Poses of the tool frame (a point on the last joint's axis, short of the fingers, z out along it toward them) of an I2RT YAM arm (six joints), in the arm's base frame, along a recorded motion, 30 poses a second.
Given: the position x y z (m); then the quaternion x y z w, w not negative.
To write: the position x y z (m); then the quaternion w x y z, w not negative. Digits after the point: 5 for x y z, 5 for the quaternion.
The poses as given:
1: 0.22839 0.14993 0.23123 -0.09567 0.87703 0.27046 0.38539
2: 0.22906 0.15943 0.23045 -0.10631 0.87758 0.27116 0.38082
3: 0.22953 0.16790 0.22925 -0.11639 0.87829 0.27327 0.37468
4: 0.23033 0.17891 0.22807 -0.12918 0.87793 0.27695 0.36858
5: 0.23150 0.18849 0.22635 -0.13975 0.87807 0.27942 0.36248
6: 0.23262 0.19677 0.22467 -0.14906 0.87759 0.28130 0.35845
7: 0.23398 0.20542 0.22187 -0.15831 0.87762 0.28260 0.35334
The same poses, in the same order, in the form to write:
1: 0.22839 0.14993 0.23123 0.38539 -0.09567 0.87703 0.27046
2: 0.22906 0.15943 0.23045 0.38082 -0.10631 0.87758 0.27116
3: 0.22953 0.16790 0.22925 0.37468 -0.11639 0.87829 0.27327
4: 0.23033 0.17891 0.22807 0.36858 -0.12918 0.87793 0.27695
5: 0.23150 0.18849 0.22635 0.36248 -0.13975 0.87807 0.27942
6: 0.23262 0.19677 0.22467 0.35845 -0.14906 0.87759 0.28130
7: 0.23398 0.20542 0.22187 0.35334 -0.15831 0.87762 0.28260
